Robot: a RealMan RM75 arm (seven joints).
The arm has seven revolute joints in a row. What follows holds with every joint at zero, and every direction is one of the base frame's. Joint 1 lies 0.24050 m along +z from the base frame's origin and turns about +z. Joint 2 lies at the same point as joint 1 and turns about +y. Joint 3 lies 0.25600 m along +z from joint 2 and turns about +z. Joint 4 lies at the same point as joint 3 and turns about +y. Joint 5 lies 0.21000 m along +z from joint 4 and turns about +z. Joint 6 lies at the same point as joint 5 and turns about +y. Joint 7 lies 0.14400 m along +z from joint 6 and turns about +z. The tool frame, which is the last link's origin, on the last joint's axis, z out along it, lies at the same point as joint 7; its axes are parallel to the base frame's.
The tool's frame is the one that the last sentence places.
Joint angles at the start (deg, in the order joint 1, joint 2, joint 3, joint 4, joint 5, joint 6, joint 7):
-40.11 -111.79 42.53 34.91 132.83 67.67 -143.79
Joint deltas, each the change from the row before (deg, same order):
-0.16 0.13 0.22 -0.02 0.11 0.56 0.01
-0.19 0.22 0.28 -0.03 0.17 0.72 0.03
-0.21 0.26 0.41 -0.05 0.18 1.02 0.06
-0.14 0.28 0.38 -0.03 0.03 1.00 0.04
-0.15 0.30 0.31 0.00 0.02 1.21 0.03
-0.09 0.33 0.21 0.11 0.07 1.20 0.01
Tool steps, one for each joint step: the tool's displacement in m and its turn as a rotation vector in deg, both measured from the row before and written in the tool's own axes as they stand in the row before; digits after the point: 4 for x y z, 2 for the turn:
-0.0001 0.0013 -0.0002 -0.17 -0.58 0.36
0.0000 0.0012 -0.0006 -0.14 -0.74 0.49
-0.0006 0.0017 -0.0006 -0.25 -1.07 0.62
-0.0005 0.0014 -0.0010 -0.30 -0.94 0.47
-0.0006 0.0016 -0.0013 -0.43 -1.03 0.44
-0.0003 0.0011 -0.0020 -0.34 -0.90 0.40

